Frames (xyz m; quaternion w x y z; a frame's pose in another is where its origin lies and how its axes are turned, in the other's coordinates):
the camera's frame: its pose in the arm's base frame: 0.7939 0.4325 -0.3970 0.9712 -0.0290 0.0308 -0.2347
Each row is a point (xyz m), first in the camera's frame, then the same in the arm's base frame.
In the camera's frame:
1: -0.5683 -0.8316 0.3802
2: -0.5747 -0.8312 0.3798
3: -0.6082 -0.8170 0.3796
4: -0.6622 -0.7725 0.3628
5: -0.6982 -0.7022 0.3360
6: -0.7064 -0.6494 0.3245
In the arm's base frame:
1: -0.0604 -0.0301 0.0670
2: -0.0659 -0.0268 0.0668
3: -0.0892 0.0011 0.0672
4: -0.1182 0.0646 0.0498
5: -0.1202 0.1424 0.0198
6: -0.1044 0.1926 0.0049

